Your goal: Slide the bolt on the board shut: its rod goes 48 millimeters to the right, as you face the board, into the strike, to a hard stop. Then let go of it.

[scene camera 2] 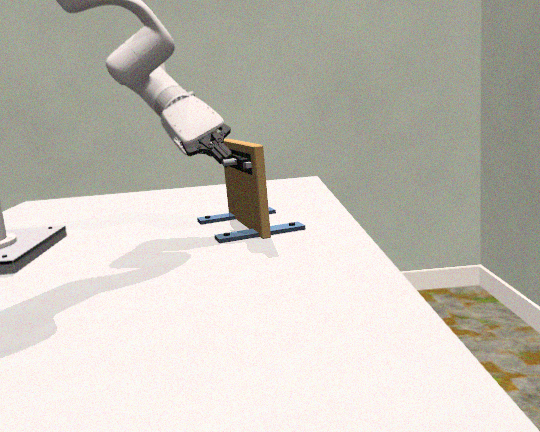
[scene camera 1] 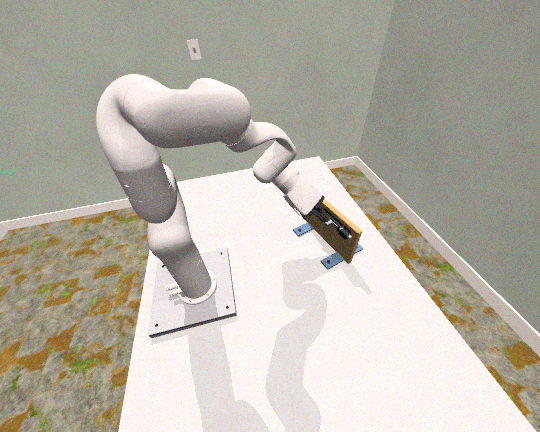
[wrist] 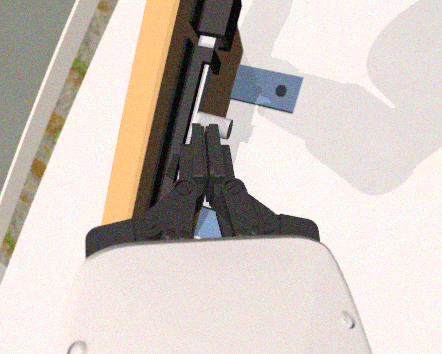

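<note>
The wooden board stands upright, with the black bolt housing near its top. The bolt's silver rod shows in the wrist view; a short bright piece of it spans the gap between the guide and the black strike block. How deep it sits in the strike is hidden. The silver knob sticks out from the rod. My gripper is shut and empty, its fingertips right against or beside the knob on the side away from the strike.
Blue feet carry the board on the white table. The arm's base plate stands to the left. A pale wall is behind the table.
</note>
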